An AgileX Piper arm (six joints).
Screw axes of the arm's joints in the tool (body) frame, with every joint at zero. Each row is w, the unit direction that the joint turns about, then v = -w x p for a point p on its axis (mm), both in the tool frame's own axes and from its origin. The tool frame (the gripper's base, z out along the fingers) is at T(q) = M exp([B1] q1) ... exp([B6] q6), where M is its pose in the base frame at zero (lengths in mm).
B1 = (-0.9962, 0, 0.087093, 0, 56.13, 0)
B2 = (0, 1, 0, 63.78, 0, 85.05)
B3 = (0, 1, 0, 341.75, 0, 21.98)
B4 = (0, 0, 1, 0, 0, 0)
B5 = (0, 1, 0, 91, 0, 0)
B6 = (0, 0, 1, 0, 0, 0)
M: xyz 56.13 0 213.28 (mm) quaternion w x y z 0.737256 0 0.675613 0
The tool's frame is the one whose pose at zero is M.
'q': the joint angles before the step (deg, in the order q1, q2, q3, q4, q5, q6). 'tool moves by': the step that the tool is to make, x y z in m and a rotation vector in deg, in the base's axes. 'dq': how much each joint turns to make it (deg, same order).
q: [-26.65, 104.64, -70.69, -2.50, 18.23, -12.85]
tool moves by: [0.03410, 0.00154, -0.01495, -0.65, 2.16, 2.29]
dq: [2.48, 6.97, -7.45, -3.34, 2.21, 2.23]
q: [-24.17, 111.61, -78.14, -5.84, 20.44, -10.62]
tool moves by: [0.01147, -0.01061, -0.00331, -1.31, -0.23, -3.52]
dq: [0.00, 3.00, -3.86, -8.67, 0.75, 10.00]
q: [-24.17, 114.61, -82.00, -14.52, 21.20, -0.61]
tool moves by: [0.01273, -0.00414, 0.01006, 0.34, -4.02, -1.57]
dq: [0.13, 1.33, -3.79, 0.13, -0.87, 2.54]
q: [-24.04, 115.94, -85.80, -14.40, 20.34, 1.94]
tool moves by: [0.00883, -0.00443, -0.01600, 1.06, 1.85, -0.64]
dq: [0.00, 3.41, -2.48, 0.02, 1.28, 0.49]
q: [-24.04, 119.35, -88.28, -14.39, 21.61, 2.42]
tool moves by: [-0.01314, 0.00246, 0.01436, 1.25, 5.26, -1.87]
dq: [0.00, -2.62, -0.28, -0.14, 8.48, 0.01]
